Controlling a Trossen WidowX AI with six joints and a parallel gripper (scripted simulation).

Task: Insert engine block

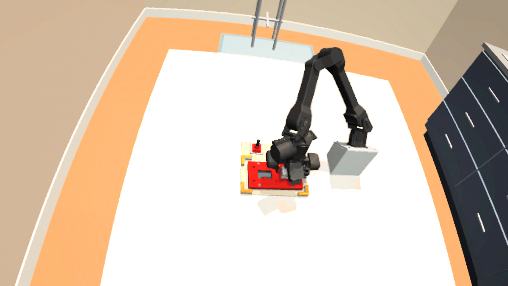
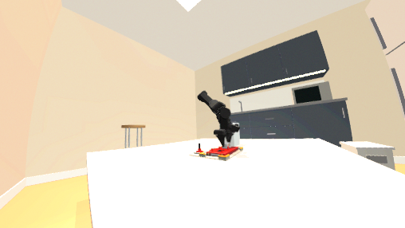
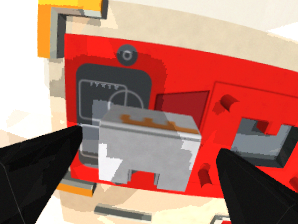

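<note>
Now: the grey engine block 1 cm to the right of my gripper tip.
</note>
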